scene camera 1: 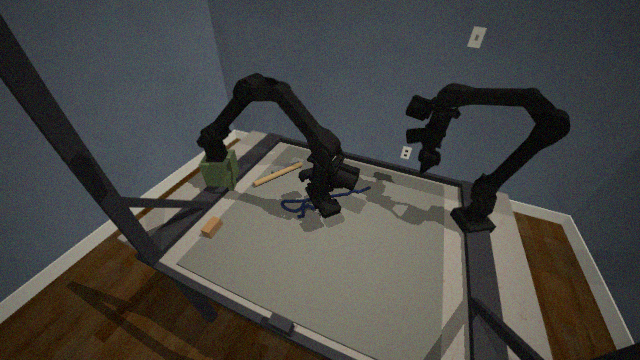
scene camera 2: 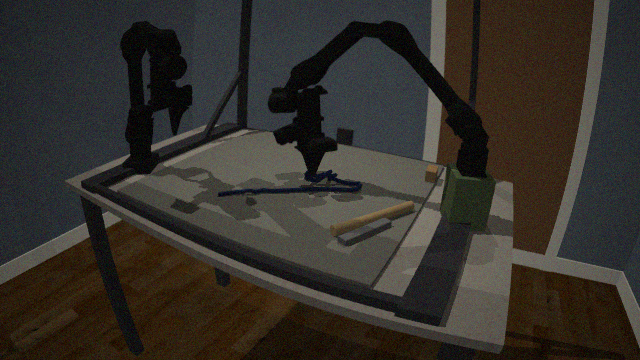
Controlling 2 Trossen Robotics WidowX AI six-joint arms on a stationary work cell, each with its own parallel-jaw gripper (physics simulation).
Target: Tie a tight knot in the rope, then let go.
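Where they show: left gripper, between the fingertips: [scene camera 1: 315,207] [scene camera 2: 312,174]; right gripper, between the fingertips: [scene camera 1: 421,165] [scene camera 2: 162,139]; left arm's base, origin of its link: [scene camera 1: 217,156] [scene camera 2: 471,171]; right arm's base, origin of its link: [scene camera 1: 474,217] [scene camera 2: 140,157].
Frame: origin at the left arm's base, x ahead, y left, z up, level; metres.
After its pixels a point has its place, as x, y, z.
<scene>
The blue rope [scene camera 1: 356,191] @[0.518, -0.053, -0.105] [scene camera 2: 270,191] @[0.456, -0.064, -0.109] lies on the grey mat. One stretch runs fairly straight, then bends back in a loop, with a crumpled part beside the left gripper. Whether strands cross under the gripper is partly hidden. My left gripper [scene camera 1: 329,207] [scene camera 2: 312,171] @[0.367, -0.148, -0.093] points down at mat height, shut on the rope near its crumpled end; the fingers themselves are dark and hard to make out. My right gripper [scene camera 1: 423,169] @[0.735, -0.040, 0.016] [scene camera 2: 175,131] is open and empty, raised above the table on its own arm's side, away from the rope.
A wooden stick [scene camera 1: 278,175] @[0.214, 0.025, -0.102] [scene camera 2: 372,218] @[0.222, 0.058, -0.097] lies near the rope, with a grey bar [scene camera 2: 365,233] @[0.236, 0.109, -0.104] beside it. A small orange block [scene camera 1: 211,227] @[0.048, -0.256, -0.084] [scene camera 2: 431,173] @[0.049, -0.213, -0.089] lies near the mat's edge. A green box [scene camera 1: 218,172] @[0.014, -0.050, -0.033] [scene camera 2: 468,200] @[0.012, 0.050, -0.048] stands at the left arm's base.
</scene>
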